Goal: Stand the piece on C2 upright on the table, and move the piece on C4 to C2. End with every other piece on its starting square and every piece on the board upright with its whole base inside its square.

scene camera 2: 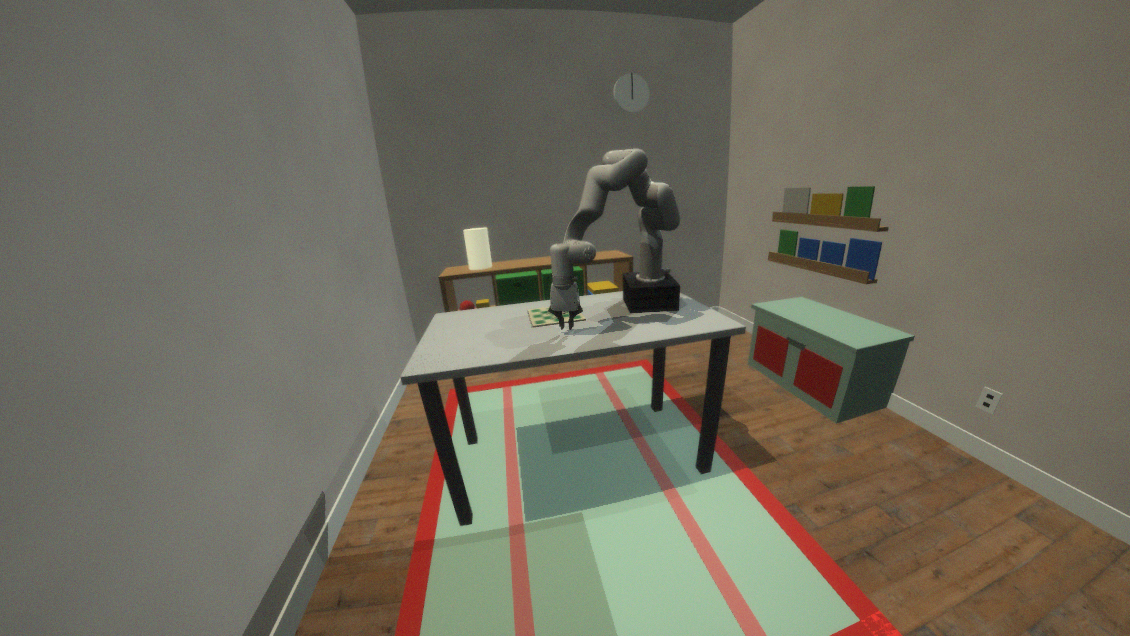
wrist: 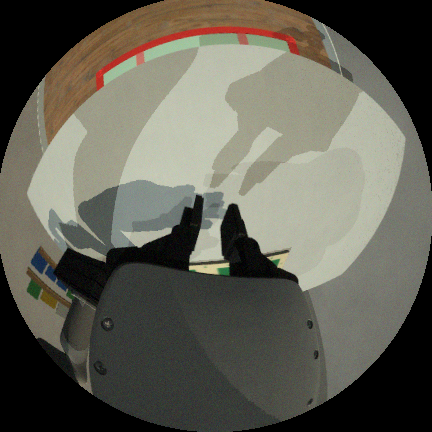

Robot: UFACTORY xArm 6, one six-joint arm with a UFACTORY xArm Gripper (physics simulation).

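Where they show: gripper, fingertip midpoint: (scene camera 2: 566, 328) (wrist: 212, 211); arm's base, link origin: (scene camera 2: 650, 278) (wrist: 87, 302).
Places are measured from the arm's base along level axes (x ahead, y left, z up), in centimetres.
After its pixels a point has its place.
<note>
The green and cream chessboard (scene camera 2: 542, 318) @[x 49.4, y -4.9, z -11.4 cm] (wrist: 204, 268) @[x 40.3, y 2.3, z -11.4 cm] lies flat on the table (scene camera 2: 466, 343) @[x 81.6, y 5.1, z -12.0 cm] (wrist: 165, 125) @[x 43.8, y 23.4, z -12.0 cm]. In the wrist view a strip of it shows beyond the gripper body, which hides the rest. No chess pieces can be made out in either view, so C2 and C4 cannot be read. My gripper (scene camera 2: 566, 327) @[x 45.5, y 14.6, z -9.8 cm] (wrist: 212, 211) @[x 45.5, y 14.6, z -9.8 cm] points down in front of the board, low over the table on the near side. Its fingers are partly open, with a narrow gap and nothing seen between them.
The arm's black base block (scene camera 2: 650, 293) @[x 6.0, y 9.3, z -3.8 cm] stands at the back right of the table, to the right of the board. A wooden shelf unit (scene camera 2: 537, 262) with a lamp (scene camera 2: 477, 248) is behind the table. A green cabinet (scene camera 2: 865, 375) stands to the right.
</note>
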